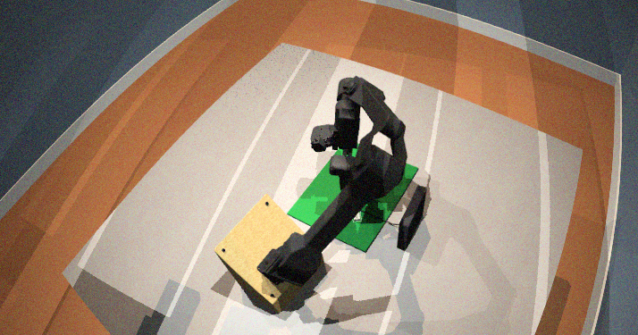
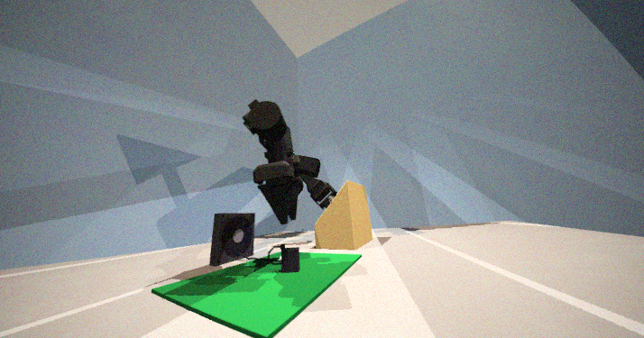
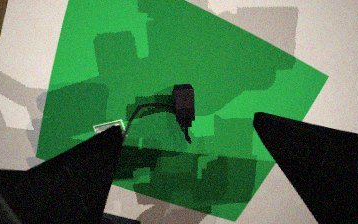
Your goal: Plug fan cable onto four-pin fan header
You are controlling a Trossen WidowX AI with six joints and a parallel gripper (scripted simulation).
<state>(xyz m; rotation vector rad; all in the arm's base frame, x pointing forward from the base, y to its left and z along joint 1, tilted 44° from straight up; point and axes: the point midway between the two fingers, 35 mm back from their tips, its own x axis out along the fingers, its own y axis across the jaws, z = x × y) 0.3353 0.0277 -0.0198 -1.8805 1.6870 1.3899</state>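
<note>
The fan plug is 70 mm below my gripper tip. The rest, counted from my gripper tip: black fan 40 mm behind, 210 mm to the right, 30 mm below; four-pin header 60 mm behind, 70 mm to the right, 90 mm below; green board 30 mm to the right, 100 mm below.
</note>
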